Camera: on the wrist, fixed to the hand. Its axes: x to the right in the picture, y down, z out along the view.
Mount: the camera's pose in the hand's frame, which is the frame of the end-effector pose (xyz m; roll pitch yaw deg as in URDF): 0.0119 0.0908 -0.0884 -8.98 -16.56 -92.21
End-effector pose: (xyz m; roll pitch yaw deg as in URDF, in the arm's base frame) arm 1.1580 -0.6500 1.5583 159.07 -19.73 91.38
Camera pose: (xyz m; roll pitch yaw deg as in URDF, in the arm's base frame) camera 1.2119 -0.6763 1.6706 147.44 35.81 169.24
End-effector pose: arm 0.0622 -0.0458 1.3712 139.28 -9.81 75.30
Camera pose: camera 0.0705 -0.0581 1.4976 155.70 56.60 154.11
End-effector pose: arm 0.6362 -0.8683 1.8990 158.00 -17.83 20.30
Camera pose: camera 0.6312 -0.9246 2.0131 149.50 37.19 99.04
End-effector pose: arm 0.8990 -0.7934 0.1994 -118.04 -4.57 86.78
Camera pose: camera 1.0204 -0.7853 0.1619 161.79 -44.93 -175.63
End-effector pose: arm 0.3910 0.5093 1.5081 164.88 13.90 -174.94
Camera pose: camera 0.3477 0.5703 1.6111 -172.21 30.05 -74.15
